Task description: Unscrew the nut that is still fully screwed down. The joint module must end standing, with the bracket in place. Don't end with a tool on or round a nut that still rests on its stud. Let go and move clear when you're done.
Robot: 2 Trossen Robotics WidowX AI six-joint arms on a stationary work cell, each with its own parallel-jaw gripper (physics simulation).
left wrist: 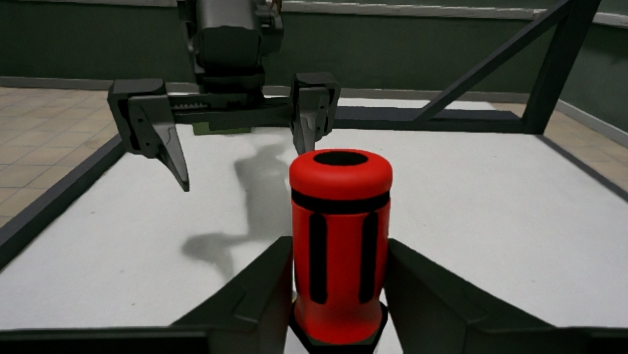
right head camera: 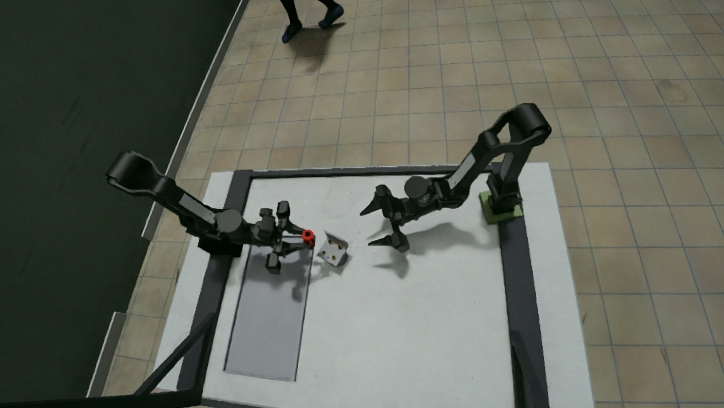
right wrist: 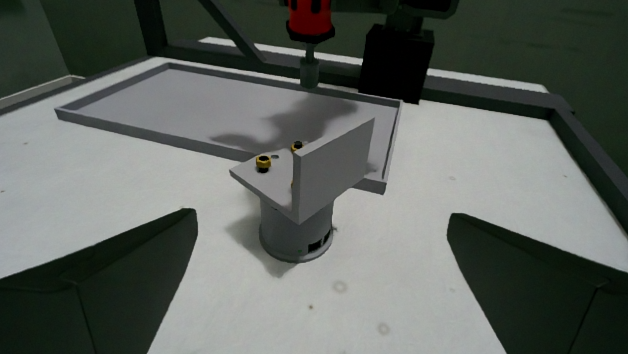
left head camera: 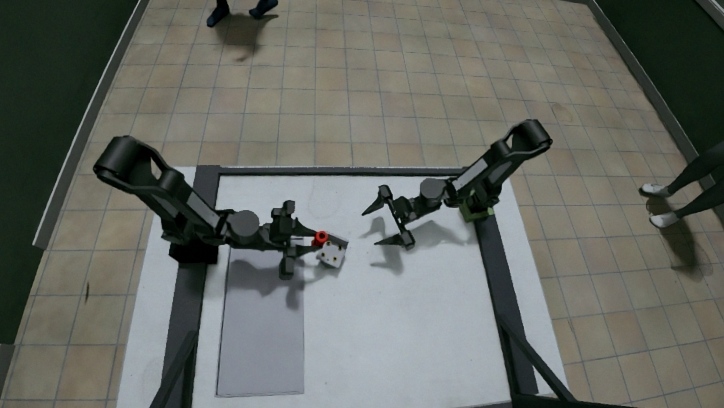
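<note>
The grey joint module (right wrist: 295, 232) stands upright, with the L-shaped bracket (left head camera: 331, 249) (right head camera: 334, 250) (right wrist: 332, 167) on top. In the right wrist view, one brass nut (right wrist: 263, 162) sits raised with dark stud below it; another nut (right wrist: 297, 147) has a stud tip showing above it. The bracket's wall partly hides the rest. My left gripper (left head camera: 320, 242) (right head camera: 307, 240) (left wrist: 336, 249) is shut on the red nut driver (right wrist: 310, 20), held upright with its socket (right wrist: 309, 74) down, above and beyond the bracket. My right gripper (left head camera: 368, 229) (right head camera: 364, 229) (right wrist: 325, 222) is open and empty, facing the module.
A shallow grey tray (left head camera: 263, 344) (right head camera: 265, 324) (right wrist: 140, 133) lies on the white table (left head camera: 405, 324) (right head camera: 405, 324), at the left in the head views. Dark frame rails (left head camera: 493, 283) border the table. Diagonal braces rise near its front corners.
</note>
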